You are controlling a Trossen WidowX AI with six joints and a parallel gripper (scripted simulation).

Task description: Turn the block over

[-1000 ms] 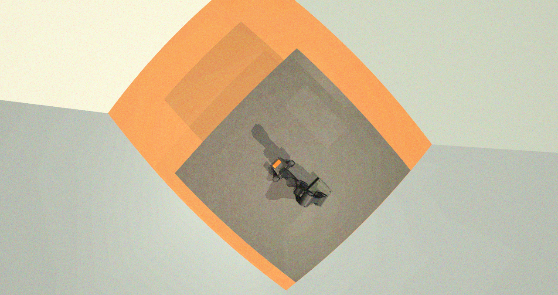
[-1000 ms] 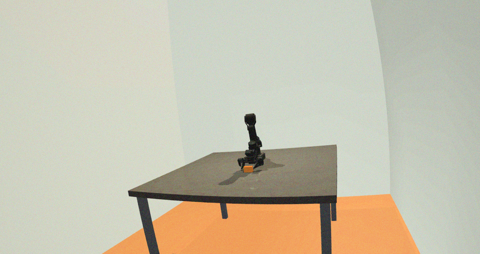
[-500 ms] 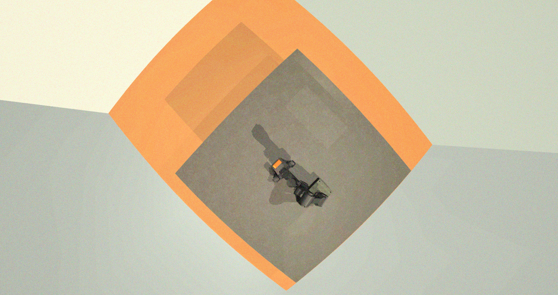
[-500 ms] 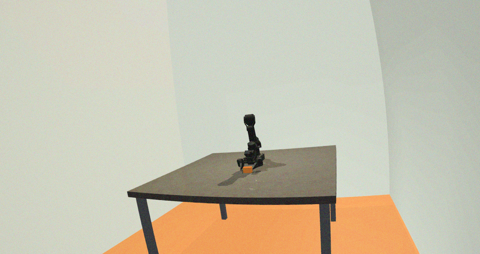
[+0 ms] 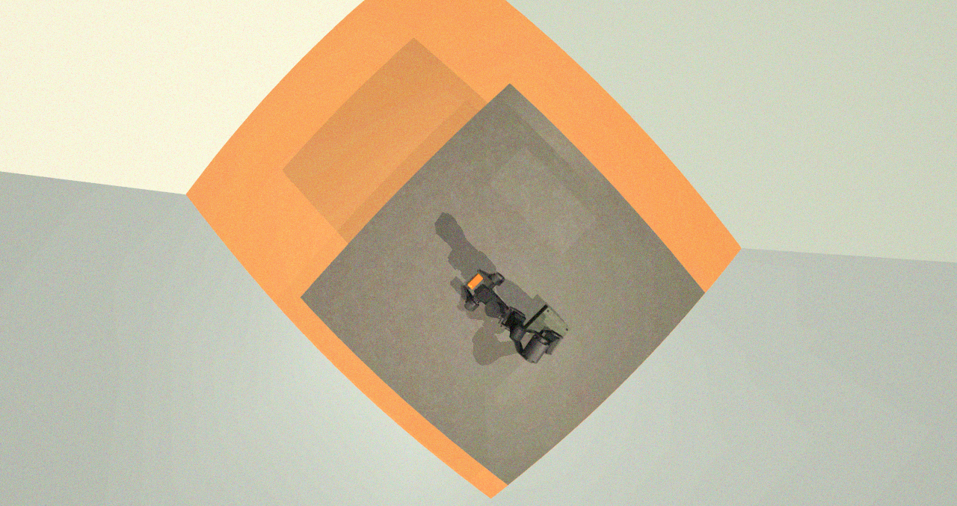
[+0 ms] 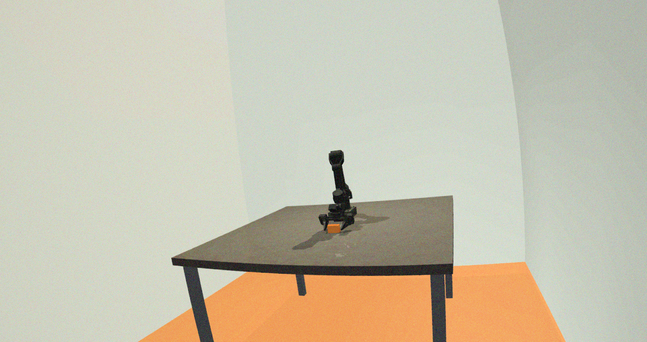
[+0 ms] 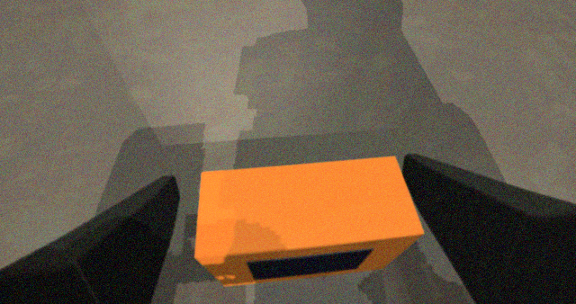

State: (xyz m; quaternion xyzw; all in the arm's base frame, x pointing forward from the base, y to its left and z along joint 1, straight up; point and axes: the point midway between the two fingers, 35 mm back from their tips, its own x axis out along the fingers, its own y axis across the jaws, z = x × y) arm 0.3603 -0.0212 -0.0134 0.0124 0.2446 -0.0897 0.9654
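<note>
The block lies 3 cm behind my gripper tip.
</note>
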